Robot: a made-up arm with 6 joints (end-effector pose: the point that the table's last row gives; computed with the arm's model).
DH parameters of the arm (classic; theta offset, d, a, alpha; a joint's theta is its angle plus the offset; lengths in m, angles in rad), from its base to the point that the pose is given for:
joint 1: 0 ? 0.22 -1.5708
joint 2: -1.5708 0 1.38 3.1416
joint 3: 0 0 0.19 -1.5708
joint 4: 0 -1.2 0 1.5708
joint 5: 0 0 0 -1.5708
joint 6: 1.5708 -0.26 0 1.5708
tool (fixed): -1.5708 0 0 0
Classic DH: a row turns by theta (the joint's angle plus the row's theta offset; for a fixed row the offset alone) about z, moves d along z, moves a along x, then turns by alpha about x.
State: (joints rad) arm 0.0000 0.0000 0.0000 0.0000 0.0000 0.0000
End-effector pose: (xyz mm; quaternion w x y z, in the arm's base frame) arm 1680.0 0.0 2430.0 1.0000 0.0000 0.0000 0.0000
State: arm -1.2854 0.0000 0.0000 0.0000 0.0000 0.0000
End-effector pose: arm 473.0 -1612.0 2430.0 0.8005 0.0000 0.0000 -0.5994
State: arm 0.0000 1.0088 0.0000 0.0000 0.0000 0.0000
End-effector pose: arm 2326.5 0.0 461.2 0.8755 0.0000 0.4833 0.0000
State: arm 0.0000 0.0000 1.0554 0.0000 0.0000 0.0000
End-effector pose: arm 774.3 0.0 3604.0 0.8640 0.0000 -0.5035 0.0000
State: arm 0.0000 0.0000 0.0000 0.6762 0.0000 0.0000
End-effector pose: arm 1680.0 0.0 2430.0 0.9434 -0.3317 0.0000 0.0000
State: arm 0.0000 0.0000 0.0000 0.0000 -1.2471 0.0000
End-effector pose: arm 1502.7 0.0 2183.5 0.8118 0.0000 0.5839 0.0000
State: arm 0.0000 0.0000 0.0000 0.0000 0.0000 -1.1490
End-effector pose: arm 1680.0 0.0 2430.0 0.8395 0.5434 0.0000 0.0000
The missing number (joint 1, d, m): 0.86
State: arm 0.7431 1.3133 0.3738 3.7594 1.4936 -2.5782
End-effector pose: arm 1763.9 1416.7 214.0 0.1589 -0.6673 0.6859 0.2427
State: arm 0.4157 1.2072 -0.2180 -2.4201 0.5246 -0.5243
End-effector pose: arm 1688.6 651.3 -45.8 0.3297 0.5876 0.0705 -0.7355
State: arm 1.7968 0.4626 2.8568 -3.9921 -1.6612 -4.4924
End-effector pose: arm 250.7 -221.8 2630.0 0.8355 -0.4576 0.3012 0.0436
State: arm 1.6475 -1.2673 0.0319 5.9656 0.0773 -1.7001
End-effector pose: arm 75.7 -903.7 2734.2 0.1138 -0.7011 -0.2482 -0.6587
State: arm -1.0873 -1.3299 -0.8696 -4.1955 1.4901 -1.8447
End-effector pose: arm 174.5 152.4 1787.1 0.9636 -0.1510 0.1939 0.1057
